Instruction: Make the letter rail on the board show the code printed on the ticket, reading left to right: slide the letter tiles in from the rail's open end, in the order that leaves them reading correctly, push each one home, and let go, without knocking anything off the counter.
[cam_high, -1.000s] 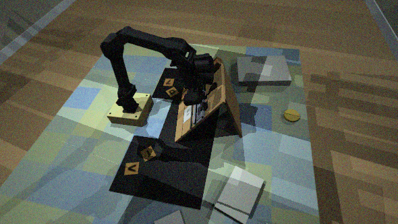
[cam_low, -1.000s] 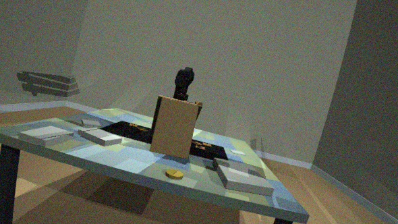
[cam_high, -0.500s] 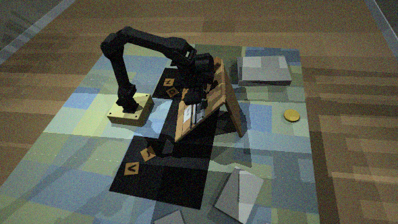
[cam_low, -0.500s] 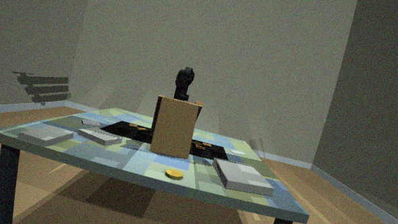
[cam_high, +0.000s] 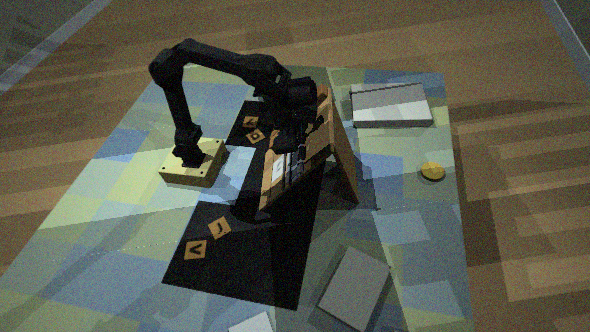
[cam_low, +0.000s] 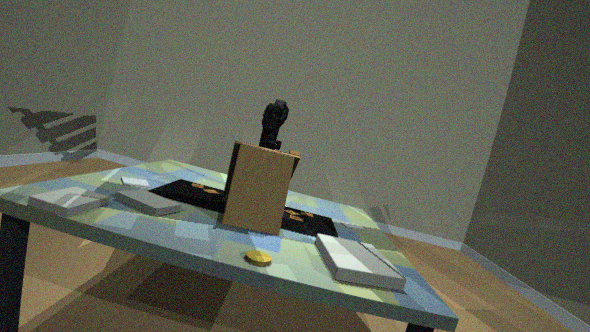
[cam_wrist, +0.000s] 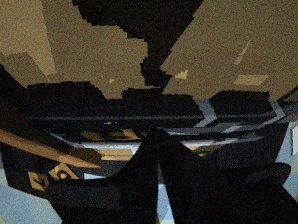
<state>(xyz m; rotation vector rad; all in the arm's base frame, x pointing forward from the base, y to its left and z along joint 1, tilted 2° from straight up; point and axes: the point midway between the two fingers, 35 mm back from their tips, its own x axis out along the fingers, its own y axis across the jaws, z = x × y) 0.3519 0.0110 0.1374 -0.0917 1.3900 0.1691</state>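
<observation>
The j tile lies 220 mm to the right of my gripper tip, 210 mm behind it and 170 mm below it. The rest, counted from my gripper tip: v tile (300 mm to the right, 250 mm behind, 170 mm below); white ticket (80 mm below, 50 mm behind, 20 mm to the right); black mat (170 mm below, 150 mm behind, 10 mm to the right).
</observation>
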